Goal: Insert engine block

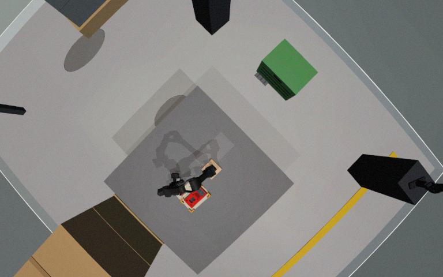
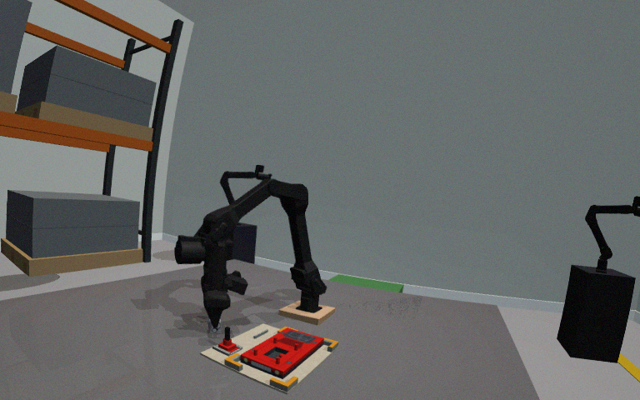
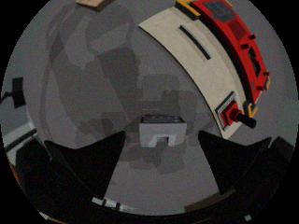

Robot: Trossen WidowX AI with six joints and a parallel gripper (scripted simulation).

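Right now the engine block is 1 cm below my gripper tip. Also, from my gripper tip: black post 10 cm to the left, 6 cm ahead, 1 cm above.
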